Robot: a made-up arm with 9 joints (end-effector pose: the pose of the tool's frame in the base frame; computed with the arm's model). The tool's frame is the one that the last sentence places.
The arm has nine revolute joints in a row. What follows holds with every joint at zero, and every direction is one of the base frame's. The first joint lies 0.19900 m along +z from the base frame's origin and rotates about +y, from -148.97 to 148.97 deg. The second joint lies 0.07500 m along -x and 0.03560 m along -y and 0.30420 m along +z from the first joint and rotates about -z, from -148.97 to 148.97 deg. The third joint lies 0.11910 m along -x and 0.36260 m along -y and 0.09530 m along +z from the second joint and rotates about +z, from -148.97 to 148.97 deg. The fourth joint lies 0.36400 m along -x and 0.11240 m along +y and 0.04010 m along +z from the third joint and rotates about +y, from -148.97 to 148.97 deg. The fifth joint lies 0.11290 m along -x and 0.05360 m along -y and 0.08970 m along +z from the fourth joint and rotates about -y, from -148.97 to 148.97 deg. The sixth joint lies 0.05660 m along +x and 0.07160 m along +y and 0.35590 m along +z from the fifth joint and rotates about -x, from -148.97 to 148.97 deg. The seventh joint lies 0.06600 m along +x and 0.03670 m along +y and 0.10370 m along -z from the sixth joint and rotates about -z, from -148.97 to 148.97 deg. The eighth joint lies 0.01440 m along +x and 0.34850 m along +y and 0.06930 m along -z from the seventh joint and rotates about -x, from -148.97 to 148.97 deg. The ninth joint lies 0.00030 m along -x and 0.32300 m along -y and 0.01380 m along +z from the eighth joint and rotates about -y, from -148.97 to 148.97 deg. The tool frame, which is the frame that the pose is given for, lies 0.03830 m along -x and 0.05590 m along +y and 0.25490 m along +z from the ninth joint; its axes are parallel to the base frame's.
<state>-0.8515 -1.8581 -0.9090 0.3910 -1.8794 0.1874 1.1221 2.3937 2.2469</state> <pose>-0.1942 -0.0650 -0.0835 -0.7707 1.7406 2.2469</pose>
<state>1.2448 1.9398 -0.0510 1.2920 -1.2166 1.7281 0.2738 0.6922 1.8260</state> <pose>0.3468 0.3226 0.6140 0.6497 0.5249 -0.0651</pose>
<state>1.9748 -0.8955 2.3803 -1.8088 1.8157 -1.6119 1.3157 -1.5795 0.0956</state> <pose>-0.4178 -0.8681 -0.2536 0.1316 1.0476 -0.0287</pose>
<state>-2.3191 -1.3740 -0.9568 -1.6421 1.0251 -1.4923 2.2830 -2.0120 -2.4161</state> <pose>-0.0898 -0.1262 -0.7119 2.0223 -0.5357 -1.4667</pose>
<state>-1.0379 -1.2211 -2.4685 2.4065 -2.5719 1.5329 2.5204 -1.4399 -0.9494</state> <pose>-0.6701 0.3116 0.2748 1.0288 1.9963 0.9339</pose>
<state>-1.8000 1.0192 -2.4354 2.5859 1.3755 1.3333 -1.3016 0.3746 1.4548</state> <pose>-0.4679 -0.0716 -0.6078 1.8409 -2.2264 -0.8754</pose>
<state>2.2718 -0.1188 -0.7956 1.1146 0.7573 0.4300 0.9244 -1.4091 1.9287</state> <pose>0.1898 -0.0621 0.0602 -1.4516 -0.4363 0.1433</pose>
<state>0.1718 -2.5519 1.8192 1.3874 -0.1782 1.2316 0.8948 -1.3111 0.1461</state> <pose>0.1866 0.4077 0.6347 0.2696 0.6359 -2.1238</pose>
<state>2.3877 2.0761 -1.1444 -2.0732 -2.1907 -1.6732 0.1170 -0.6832 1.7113</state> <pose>0.6239 -0.2776 -0.5039 -0.9533 -2.5469 0.4507</pose>
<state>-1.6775 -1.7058 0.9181 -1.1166 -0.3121 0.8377 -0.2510 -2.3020 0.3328</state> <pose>-0.2167 -0.2498 0.8038 -0.5653 0.8675 2.0110</pose>
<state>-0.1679 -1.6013 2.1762 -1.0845 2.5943 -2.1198 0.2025 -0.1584 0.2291</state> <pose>0.5757 0.0097 0.2904 -0.9584 -0.2576 0.6781</pose>
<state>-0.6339 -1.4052 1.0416 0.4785 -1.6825 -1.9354 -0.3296 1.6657 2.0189</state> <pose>-0.0584 -0.1313 0.6634 -0.5915 -0.6419 2.2248</pose>
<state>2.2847 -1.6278 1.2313 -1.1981 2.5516 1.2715 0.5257 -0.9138 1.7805</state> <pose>-0.2700 -0.1327 -0.7789 -2.5797 0.1787 -1.6294</pose>
